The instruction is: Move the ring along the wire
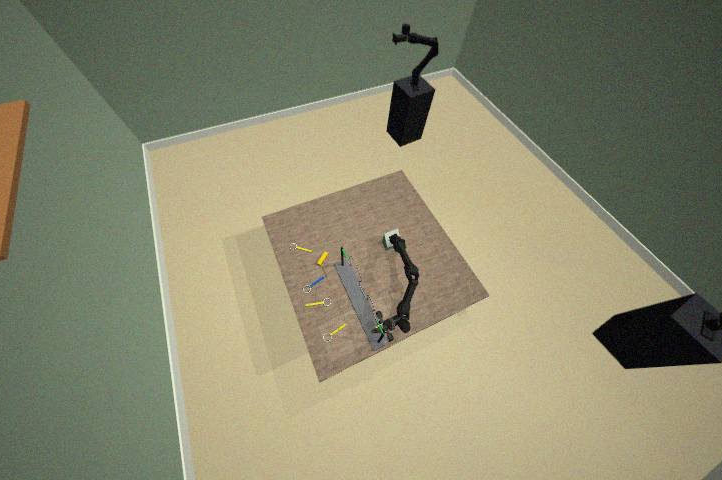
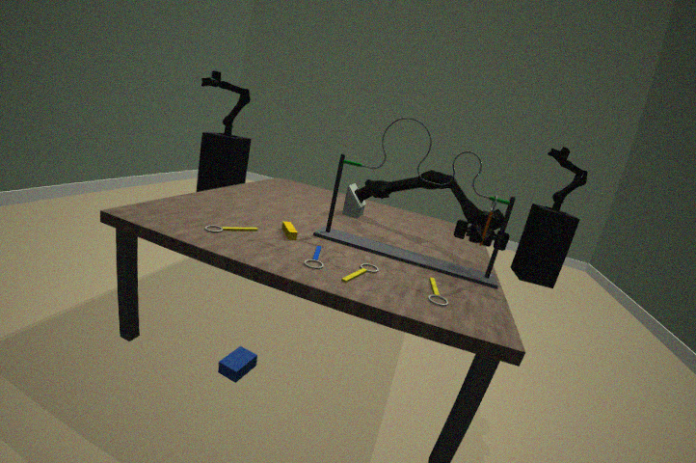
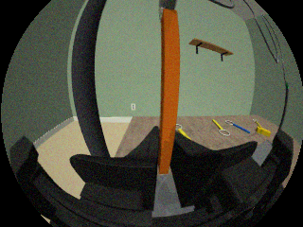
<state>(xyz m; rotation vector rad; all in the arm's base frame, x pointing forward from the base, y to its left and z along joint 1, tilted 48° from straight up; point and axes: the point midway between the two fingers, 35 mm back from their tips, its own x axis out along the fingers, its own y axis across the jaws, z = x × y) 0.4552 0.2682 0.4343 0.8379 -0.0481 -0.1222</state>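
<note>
Now: the orange-handled ring 8 cm above my gripper tip and 3 cm behind it. From my gripper tip the other things lie so: blue block (71 cm to the right, 61 cm below, 19 cm ahead); yellow block (64 cm to the right, 13 cm below, 3 cm ahead); blue-handled ring (50 cm to the right, 19 cm ahead, 14 cm below).
</note>
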